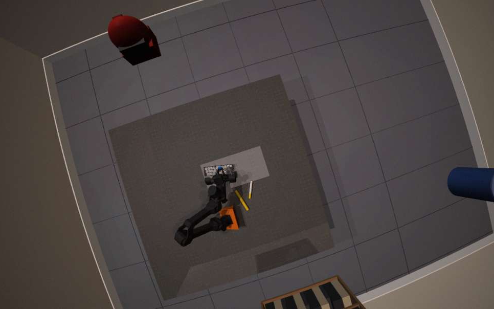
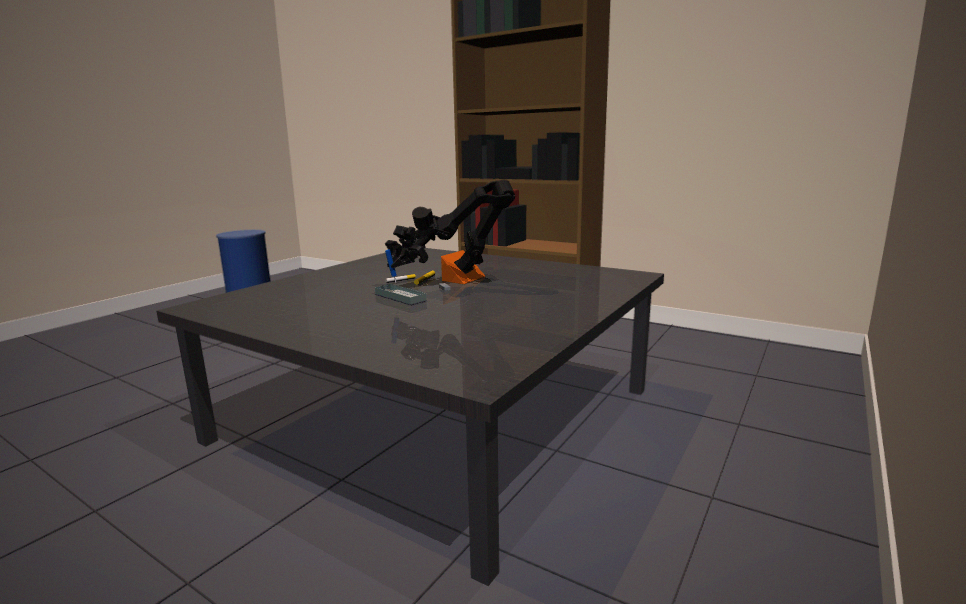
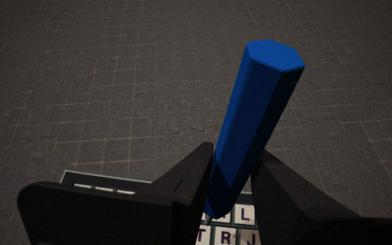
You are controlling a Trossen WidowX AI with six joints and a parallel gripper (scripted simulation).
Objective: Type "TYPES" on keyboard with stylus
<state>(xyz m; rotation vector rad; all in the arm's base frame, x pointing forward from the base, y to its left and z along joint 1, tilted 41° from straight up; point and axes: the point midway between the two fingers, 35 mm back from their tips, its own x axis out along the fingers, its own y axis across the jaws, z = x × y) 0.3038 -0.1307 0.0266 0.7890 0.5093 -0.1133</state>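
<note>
The grey tip is 10 mm behind my gripper tip, 10 mm to the left of it and 50 mm below it. The rest, counted from my gripper tip: white pen (230 mm behind, 120 mm to the right, 100 mm below); then small grey block (180 mm behind, 100 mm to the left, 100 mm below); then blue stylus (10 mm behind, 10 mm to the left, 20 mm below).
</note>
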